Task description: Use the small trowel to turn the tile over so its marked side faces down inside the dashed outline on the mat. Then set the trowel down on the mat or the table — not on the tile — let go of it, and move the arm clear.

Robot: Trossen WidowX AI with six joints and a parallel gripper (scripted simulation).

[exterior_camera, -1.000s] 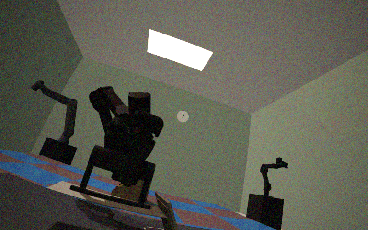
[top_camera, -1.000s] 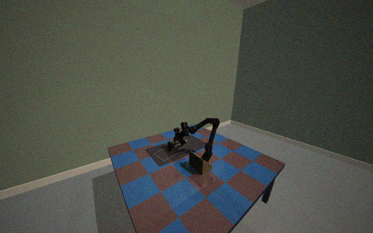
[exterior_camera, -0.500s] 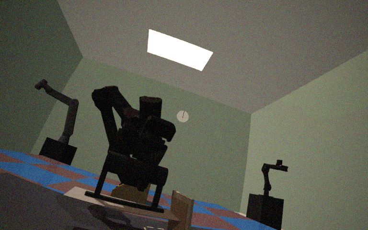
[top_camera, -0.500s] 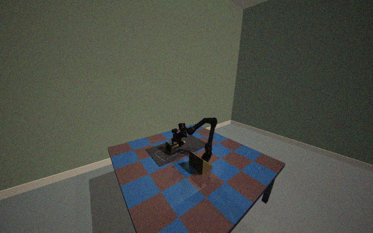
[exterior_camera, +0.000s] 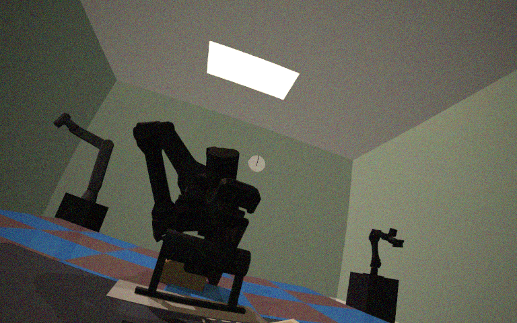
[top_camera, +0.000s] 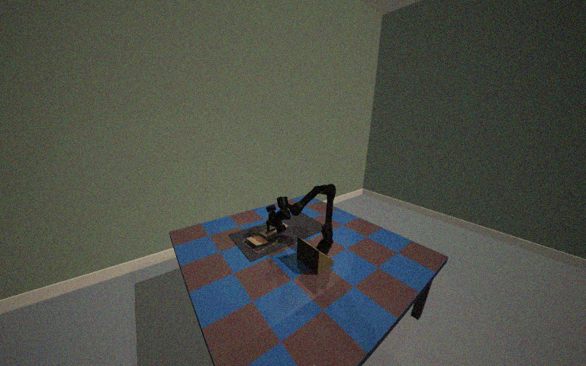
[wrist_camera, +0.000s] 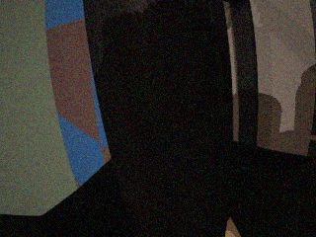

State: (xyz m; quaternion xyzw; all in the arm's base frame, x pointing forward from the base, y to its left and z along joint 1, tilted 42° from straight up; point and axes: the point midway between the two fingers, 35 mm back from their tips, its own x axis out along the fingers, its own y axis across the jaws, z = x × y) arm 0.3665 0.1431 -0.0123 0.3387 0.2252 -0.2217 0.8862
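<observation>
Now: the dark mat 8 cm to the right of my gripper tip and 11 cm below it. Also, from my gripper tip: tile 4 cm behind, 10 cm to the left, 6 cm below; thin green stick 14 cm ahead, 9 cm to the right, 9 cm below.
</observation>
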